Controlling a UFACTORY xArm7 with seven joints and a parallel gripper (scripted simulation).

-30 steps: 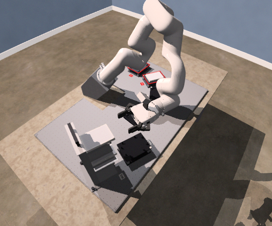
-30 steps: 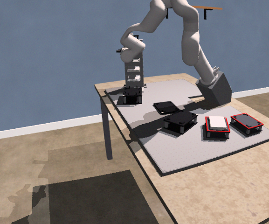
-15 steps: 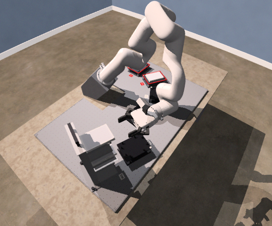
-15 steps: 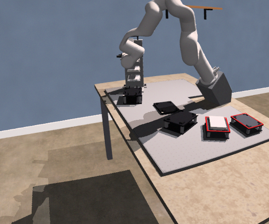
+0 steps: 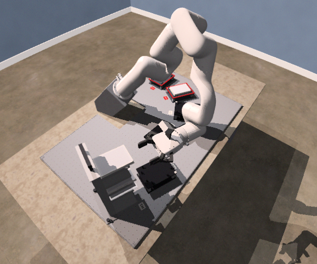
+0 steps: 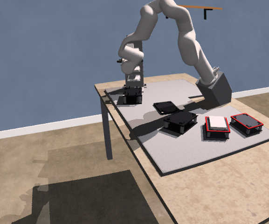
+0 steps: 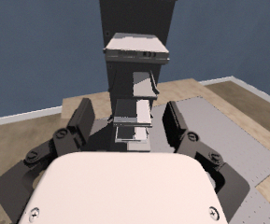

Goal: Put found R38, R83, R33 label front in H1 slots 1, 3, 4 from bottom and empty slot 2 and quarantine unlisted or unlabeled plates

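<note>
Now: the pale plate 170 mm below my hand, 130 mm to the right of it and 20 mm behind it. Also, from my hand: plate hotel H1: 210 mm to the right, 80 mm below, 30 mm behind; H1 deck label: 270 mm below, 90 mm to the right, 80 mm ahead; RG deck label: 270 mm below, 160 mm to the left, 10 mm ahead.
</note>
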